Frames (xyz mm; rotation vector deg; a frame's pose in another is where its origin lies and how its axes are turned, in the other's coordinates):
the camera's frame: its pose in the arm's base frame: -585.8 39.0 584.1 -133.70 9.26 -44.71
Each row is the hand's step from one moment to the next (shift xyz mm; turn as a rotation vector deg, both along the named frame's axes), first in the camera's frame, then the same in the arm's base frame.
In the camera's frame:
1: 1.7 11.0 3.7 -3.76 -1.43 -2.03
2: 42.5 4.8 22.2 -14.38 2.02 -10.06
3: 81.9 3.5 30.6 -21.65 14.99 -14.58
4: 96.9 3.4 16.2 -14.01 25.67 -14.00
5: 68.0 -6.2 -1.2 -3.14 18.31 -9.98
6: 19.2 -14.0 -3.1 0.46 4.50 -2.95
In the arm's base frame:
1: 4.5 -7.0 -8.3 -4.35 1.14 0.27
2: 47.8 -4.5 4.5 -17.31 -2.71 -2.29
3: 84.5 -11.0 19.7 -24.68 -13.00 -11.31
4: 88.5 -23.5 35.8 -17.20 -23.28 -14.61
5: 54.1 -16.8 38.1 -6.68 -18.72 -7.05
6: 12.6 3.2 20.1 -0.93 -5.26 -0.83

